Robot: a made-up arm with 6 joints. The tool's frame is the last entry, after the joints. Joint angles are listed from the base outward.
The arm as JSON. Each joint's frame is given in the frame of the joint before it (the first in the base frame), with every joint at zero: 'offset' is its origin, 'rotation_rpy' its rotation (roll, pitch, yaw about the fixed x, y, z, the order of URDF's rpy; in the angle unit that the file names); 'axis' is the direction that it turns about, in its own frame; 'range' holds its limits. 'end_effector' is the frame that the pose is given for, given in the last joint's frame.
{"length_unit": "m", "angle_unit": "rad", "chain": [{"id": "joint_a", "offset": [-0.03, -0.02, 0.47], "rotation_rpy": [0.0, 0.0, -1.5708], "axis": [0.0, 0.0, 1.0], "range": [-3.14, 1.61]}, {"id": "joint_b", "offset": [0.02, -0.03, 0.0], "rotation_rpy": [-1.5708, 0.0, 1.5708], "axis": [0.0, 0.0, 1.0], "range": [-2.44, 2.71]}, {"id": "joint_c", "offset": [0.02, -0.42, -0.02], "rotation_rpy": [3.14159, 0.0, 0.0], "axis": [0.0, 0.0, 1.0], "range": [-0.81, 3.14]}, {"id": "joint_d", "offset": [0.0, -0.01, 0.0], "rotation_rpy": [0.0, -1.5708, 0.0], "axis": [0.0, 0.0, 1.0], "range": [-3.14, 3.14]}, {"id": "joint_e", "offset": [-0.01, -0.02, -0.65], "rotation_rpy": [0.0, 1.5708, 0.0], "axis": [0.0, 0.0, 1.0], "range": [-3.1, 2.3]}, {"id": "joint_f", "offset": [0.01, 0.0, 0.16], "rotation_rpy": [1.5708, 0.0, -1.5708], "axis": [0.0, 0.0, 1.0], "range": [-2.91, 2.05]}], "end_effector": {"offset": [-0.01, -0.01, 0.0], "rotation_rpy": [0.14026, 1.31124, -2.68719]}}
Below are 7 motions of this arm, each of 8 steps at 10 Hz.
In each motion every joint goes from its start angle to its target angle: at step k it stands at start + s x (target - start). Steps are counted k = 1, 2, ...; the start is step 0. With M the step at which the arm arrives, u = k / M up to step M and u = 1 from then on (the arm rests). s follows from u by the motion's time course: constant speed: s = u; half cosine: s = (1 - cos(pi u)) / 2; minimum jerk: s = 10 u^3 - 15 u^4 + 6 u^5.
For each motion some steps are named. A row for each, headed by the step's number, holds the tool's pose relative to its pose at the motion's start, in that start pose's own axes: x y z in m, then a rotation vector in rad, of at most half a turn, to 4 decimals.
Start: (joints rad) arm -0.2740 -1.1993 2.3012 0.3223 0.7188 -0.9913
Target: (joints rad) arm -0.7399 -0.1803 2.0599 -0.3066 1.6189 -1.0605
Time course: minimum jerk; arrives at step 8
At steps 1, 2, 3, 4, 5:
1: -0.0170 0.0042 -0.0123 0.0185 0.0021 -0.0055
2: -0.1127 0.0316 -0.0735 0.1149 0.0129 -0.0391
3: -0.3120 0.1033 -0.1595 0.2799 0.0311 -0.1213
4: -0.5830 0.2180 -0.1942 0.4385 0.0561 -0.2511
5: -0.8442 0.3320 -0.1353 0.5247 0.0901 -0.3858

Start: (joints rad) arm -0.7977 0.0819 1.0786 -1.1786 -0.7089 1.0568
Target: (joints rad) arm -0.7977 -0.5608 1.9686 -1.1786 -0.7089 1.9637
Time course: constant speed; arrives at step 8
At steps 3, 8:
3: -0.0577 0.0105 0.4642 -0.7254 -0.3899 -0.0290
8: -0.4857 0.3452 1.0196 -1.9115 -0.9274 -0.4638

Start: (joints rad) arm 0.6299 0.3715 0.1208 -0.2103 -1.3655 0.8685
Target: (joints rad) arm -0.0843 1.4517 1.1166 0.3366 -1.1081 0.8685
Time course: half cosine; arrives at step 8
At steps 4, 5, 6, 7, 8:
4: -0.0201 -0.1990 -0.2936 0.2339 0.1901 -0.2686
5: -0.0128 -0.2277 -0.4416 0.3209 0.2749 -0.3461
6: 0.0016 -0.2262 -0.5730 0.3928 0.3506 -0.3999
7: 0.0157 -0.2116 -0.6606 0.4398 0.4025 -0.4296
8: 0.0215 -0.2039 -0.6909 0.4561 0.4210 -0.4387

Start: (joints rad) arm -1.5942 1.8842 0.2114 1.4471 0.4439 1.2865
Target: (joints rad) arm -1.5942 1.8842 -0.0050 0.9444 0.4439 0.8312
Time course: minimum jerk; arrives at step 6
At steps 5, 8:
5: 0.0156 0.0624 0.1663 0.9470 0.0098 -0.1760
8: 0.0156 0.0641 0.1730 0.9819 0.0117 -0.1809

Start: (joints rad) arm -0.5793 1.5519 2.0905 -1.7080 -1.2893 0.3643
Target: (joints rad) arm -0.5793 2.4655 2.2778 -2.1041 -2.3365 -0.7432
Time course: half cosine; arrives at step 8
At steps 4, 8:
4: -0.1796 -0.1355 -0.3520 0.9749 0.2980 0.1113
8: -0.3713 -0.1011 -0.7115 1.7619 0.6923 0.2697

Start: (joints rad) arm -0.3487 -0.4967 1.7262 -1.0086 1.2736 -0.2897
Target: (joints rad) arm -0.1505 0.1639 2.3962 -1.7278 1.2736 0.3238
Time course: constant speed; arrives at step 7
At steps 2, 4, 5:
2: -0.0550 -0.0703 0.0213 -0.1721 0.0005 -0.2085
4: -0.1112 -0.1240 0.0548 -0.3312 0.0403 -0.4180
5: -0.1386 -0.1440 0.0757 -0.4038 0.0747 -0.5221

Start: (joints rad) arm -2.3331 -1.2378 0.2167 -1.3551 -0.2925 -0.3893
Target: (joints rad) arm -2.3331 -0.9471 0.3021 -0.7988 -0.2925 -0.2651
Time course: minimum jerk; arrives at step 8
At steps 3, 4, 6, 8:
3: 0.0214 -0.0449 0.0161 -0.1838 0.0171 -0.0517
4: 0.0374 -0.0807 0.0285 -0.3334 0.0397 -0.0924
6: 0.0629 -0.1417 0.0479 -0.5955 0.0985 -0.1589
8: 0.0691 -0.1573 0.0524 -0.6634 0.1178 -0.1750

